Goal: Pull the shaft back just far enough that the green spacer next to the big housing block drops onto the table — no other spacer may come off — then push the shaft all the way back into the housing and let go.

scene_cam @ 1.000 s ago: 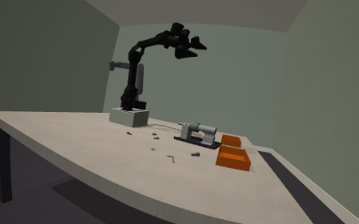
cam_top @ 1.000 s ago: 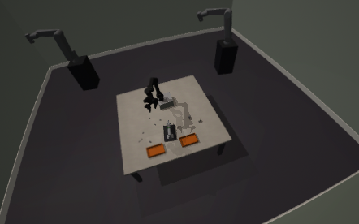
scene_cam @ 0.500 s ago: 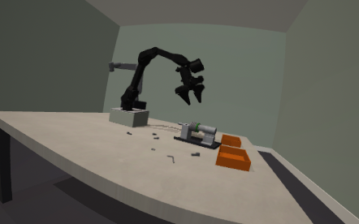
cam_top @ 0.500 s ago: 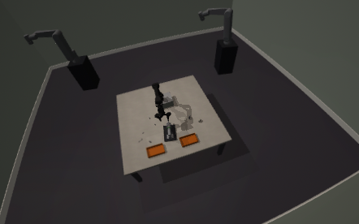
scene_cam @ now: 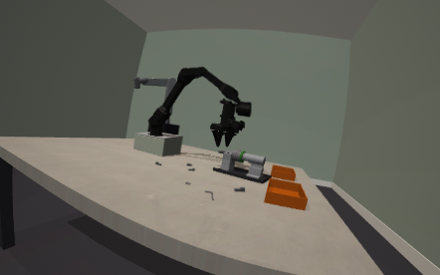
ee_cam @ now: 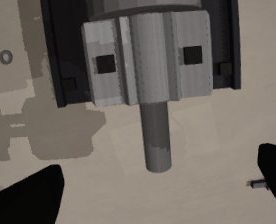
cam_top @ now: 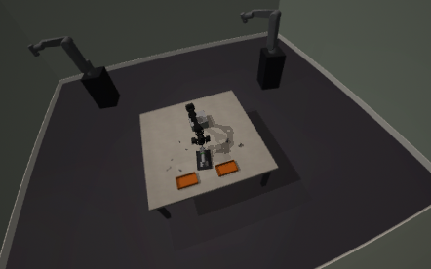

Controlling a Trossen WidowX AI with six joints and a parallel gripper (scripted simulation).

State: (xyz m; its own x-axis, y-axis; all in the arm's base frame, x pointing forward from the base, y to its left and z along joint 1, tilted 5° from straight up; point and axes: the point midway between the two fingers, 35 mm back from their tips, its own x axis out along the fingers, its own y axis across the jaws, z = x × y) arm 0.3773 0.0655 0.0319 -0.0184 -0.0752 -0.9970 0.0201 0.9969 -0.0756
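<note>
Right now my gripper tip is 70 mm short of the grey shaft and 20 mm above it. Round my gripper tip: green spacer: 110 mm ahead, 20 mm below.
</note>
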